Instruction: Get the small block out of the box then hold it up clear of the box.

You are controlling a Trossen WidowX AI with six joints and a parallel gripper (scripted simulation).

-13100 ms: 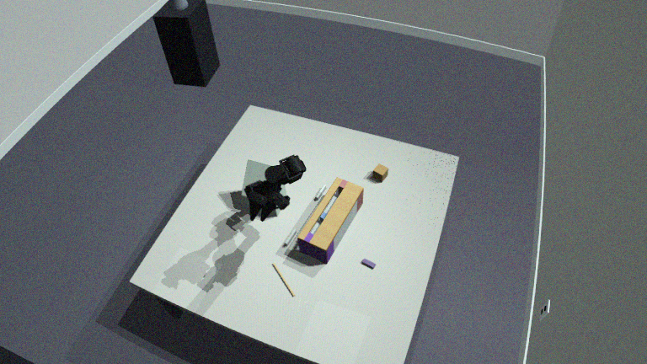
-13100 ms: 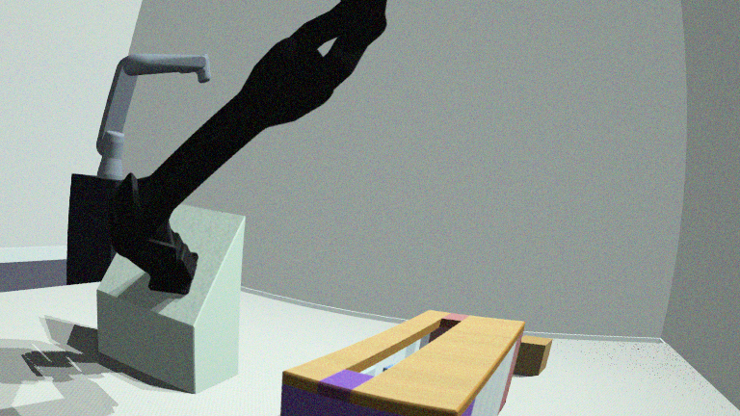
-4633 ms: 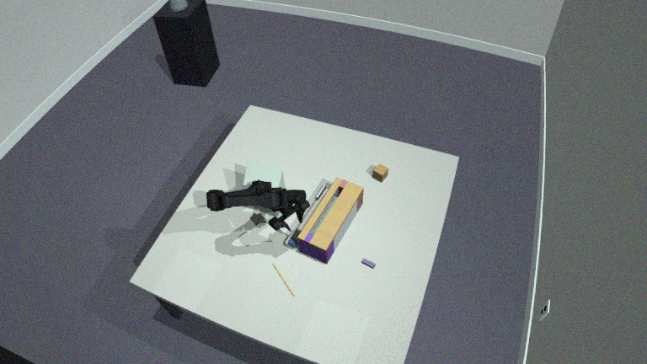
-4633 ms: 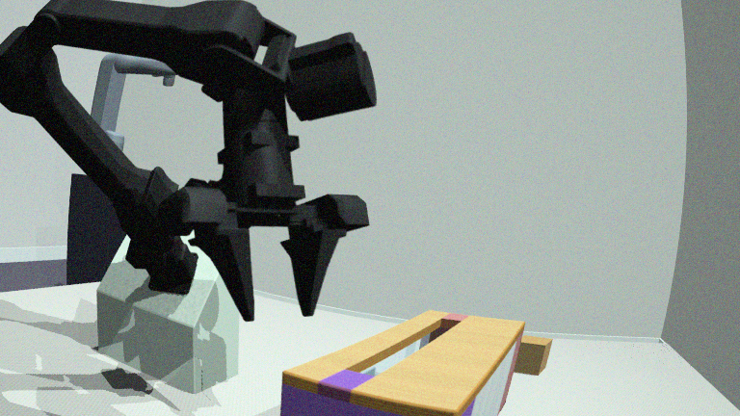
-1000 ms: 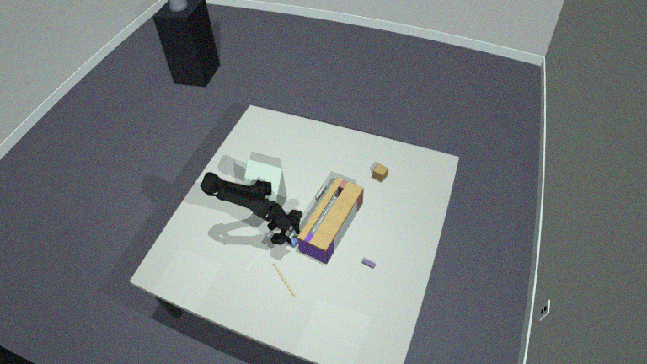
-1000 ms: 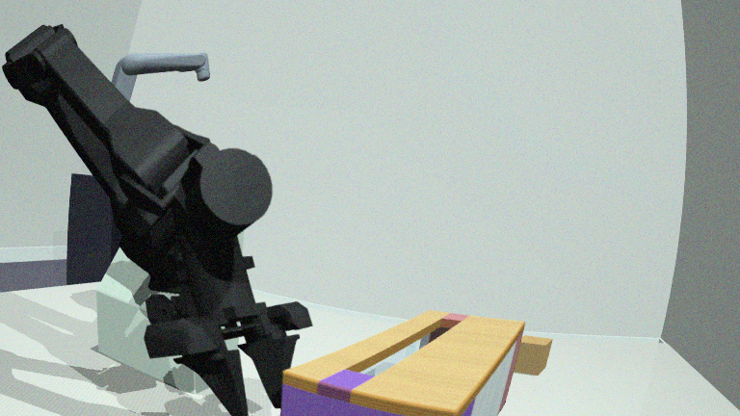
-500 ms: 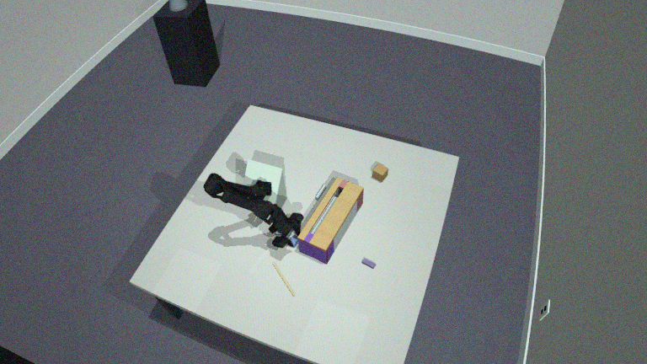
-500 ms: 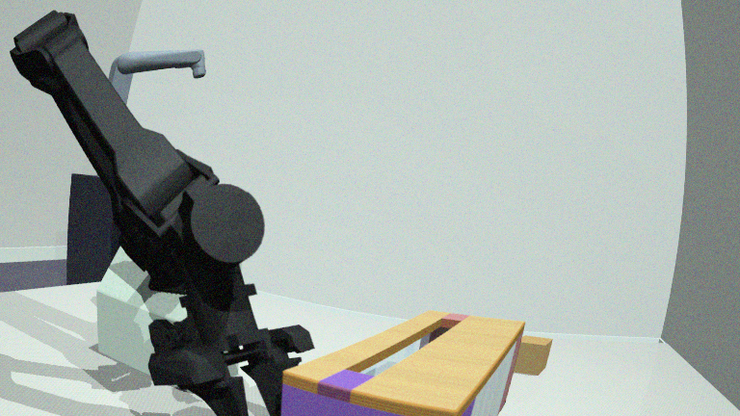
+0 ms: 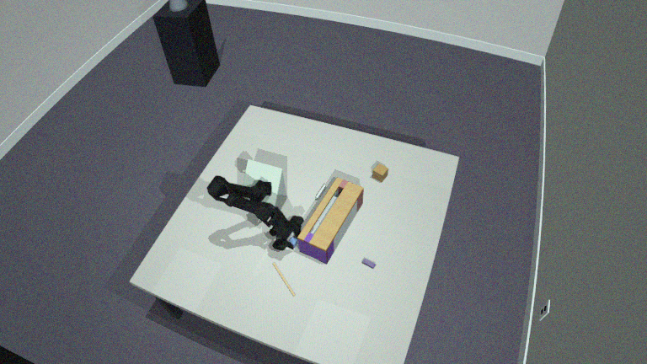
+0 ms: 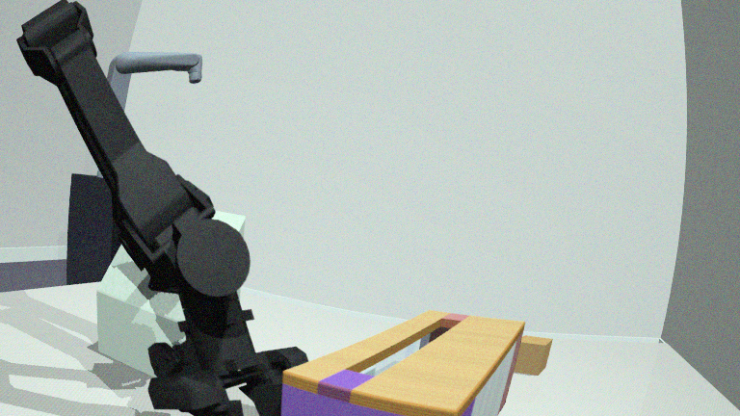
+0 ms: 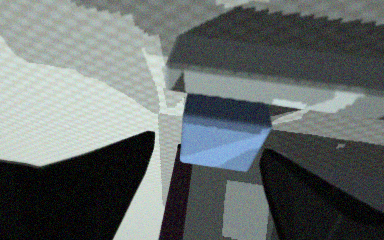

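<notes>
Now: gripper tip 20 mm past the blue block and 10 mm to the right of it. Round my gripper tip: box (100 mm ahead, 160 mm to the left, 40 mm above); purple piece (350 mm ahead, 20 mm to the right, 10 mm below); thin wooden stick (10 mm behind, 180 mm to the right, 20 mm below).
</notes>
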